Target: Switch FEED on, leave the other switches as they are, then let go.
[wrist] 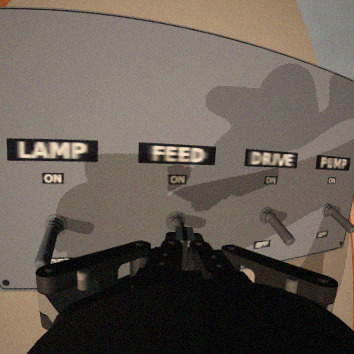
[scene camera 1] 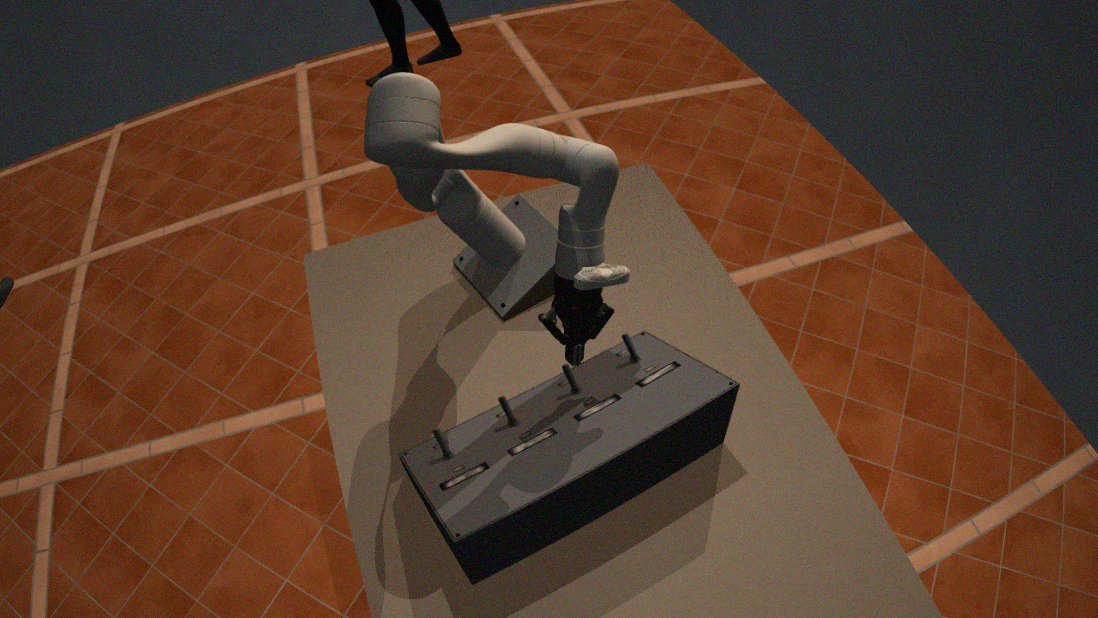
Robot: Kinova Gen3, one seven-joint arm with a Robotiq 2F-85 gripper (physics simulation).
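Pixels of known places: gripper, fingertip midpoint: (wrist: 182,237) (scene camera 1: 573,363); arm's base at its link origin: (scene camera 1: 505,248).
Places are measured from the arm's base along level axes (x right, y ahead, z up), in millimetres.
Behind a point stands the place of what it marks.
Note:
The grey switch panel (scene camera 1: 614,452) {x 111, y 575, z 114 mm} (wrist: 125,65) {x 14, y 537, z 97 mm} carries LAMP, FEED, DRIVE and PUMP levers. The FEED lever (scene camera 1: 570,379) {x 75, y 387, z 51 mm} (wrist: 176,220) {x 70, y 399, z 43 mm} leans to its OFF side; in the wrist view its base shows and the fingertips cover most of its upper part. My gripper (scene camera 1: 573,356) {x 64, y 381, z 80 mm} (wrist: 182,237) {x 64, y 381, z 80 mm} is shut and empty, with its fingertips at the OFF side of the FEED lever, close to its tip; whether they touch is unclear. The LAMP lever (scene camera 1: 630,347) {x -45, y 385, z 53 mm} (wrist: 49,242) {x -44, y 381, z 56 mm}, DRIVE lever (scene camera 1: 507,410) {x 194, y 389, z 53 mm} (wrist: 279,228) {x 188, y 383, z 55 mm} and PUMP lever (scene camera 1: 441,442) {x 314, y 390, z 54 mm} (wrist: 340,218) {x 308, y 387, z 53 mm} also lean to OFF.
The LAMP lever and DRIVE lever stand on either side of the gripper. The panel box stands on a beige table (scene camera 1: 768,537) {x -74, y 777, z -62 mm}, in front of the arm's base plate (scene camera 1: 530,284) {x 3, y 112, z -7 mm}. Arm shadows fall across the panel. Dark legs (scene camera 1: 393,38) show on the tiled floor behind.

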